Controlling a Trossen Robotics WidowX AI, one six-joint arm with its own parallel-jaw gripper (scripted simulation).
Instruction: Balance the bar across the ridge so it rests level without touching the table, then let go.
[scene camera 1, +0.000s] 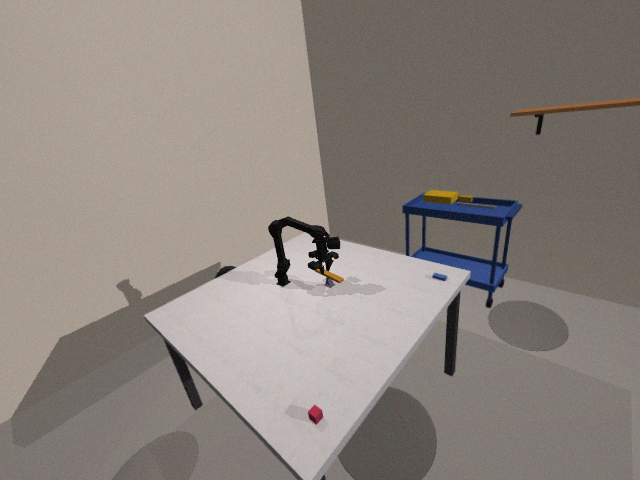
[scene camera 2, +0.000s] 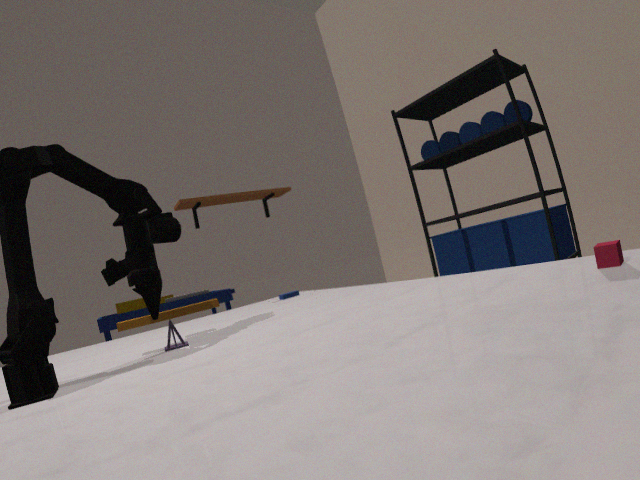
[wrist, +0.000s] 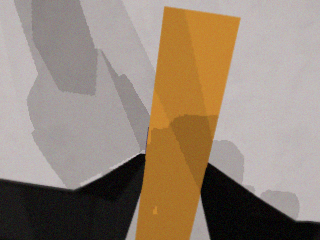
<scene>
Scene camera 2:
my gripper: 155, 318
orange bar: 208, 304
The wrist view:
my gripper: 173, 165
orange bar: 195, 51
</scene>
